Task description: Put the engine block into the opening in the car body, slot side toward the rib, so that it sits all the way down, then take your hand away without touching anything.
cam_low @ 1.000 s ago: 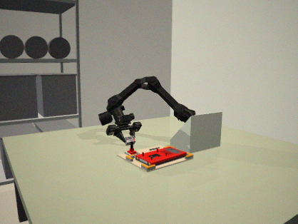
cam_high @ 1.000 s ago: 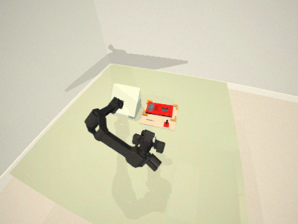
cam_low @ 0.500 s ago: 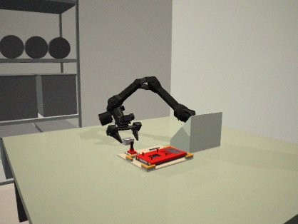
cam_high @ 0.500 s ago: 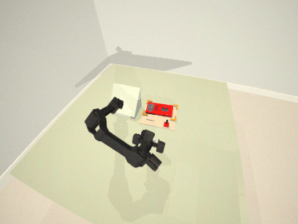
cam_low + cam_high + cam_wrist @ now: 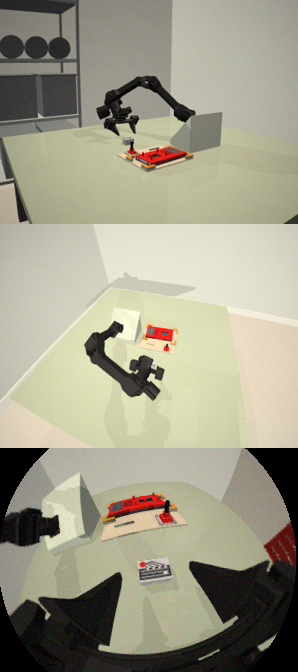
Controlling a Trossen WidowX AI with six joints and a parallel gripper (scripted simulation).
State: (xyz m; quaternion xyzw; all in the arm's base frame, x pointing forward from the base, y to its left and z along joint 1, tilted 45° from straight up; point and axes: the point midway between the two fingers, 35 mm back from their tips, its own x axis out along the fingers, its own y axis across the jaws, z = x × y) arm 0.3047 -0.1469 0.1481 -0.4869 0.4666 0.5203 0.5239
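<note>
The grey engine block lies 40 mm below my gripper tip. From my gripper tip the other things lie so: black upright peg: 60 mm ahead, 160 mm to the left, 10 mm below.
</note>
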